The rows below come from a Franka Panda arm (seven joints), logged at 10 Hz.
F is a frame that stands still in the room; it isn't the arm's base.
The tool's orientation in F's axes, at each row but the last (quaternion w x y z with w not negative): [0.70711, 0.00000, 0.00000, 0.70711]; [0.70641, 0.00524, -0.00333, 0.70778]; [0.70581, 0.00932, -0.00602, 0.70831]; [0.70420, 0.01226, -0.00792, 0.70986]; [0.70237, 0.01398, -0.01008, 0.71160]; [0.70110, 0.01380, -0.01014, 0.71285]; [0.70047, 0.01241, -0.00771, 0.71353]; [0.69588, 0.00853, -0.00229, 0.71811]
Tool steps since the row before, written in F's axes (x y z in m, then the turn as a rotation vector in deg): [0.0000, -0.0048, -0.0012, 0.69, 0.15, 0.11]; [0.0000, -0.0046, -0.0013, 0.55, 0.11, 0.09]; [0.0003, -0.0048, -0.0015, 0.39, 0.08, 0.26]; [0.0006, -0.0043, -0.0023, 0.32, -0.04, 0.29]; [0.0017, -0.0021, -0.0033, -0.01, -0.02, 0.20]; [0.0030, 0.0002, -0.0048, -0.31, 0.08, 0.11]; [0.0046, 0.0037, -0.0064, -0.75, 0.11, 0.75]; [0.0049, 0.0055, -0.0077, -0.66, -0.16, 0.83]
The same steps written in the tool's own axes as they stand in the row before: [-0.0048, 0.0000, -0.0012, 0.15, -0.69, 0.11]; [-0.0046, 0.0000, -0.0012, 0.11, -0.55, 0.09]; [-0.0048, -0.0003, -0.0014, 0.08, -0.39, 0.26]; [-0.0044, -0.0006, -0.0022, -0.03, -0.32, 0.29]; [-0.0022, -0.0017, -0.0032, -0.01, 0.01, 0.20]; [0.0000, -0.0030, -0.0048, 0.09, 0.31, 0.11]; [0.0034, -0.0047, -0.0065, 0.15, 0.75, 0.74]; [0.0052, -0.0051, -0.0077, -0.13, 0.67, 0.83]
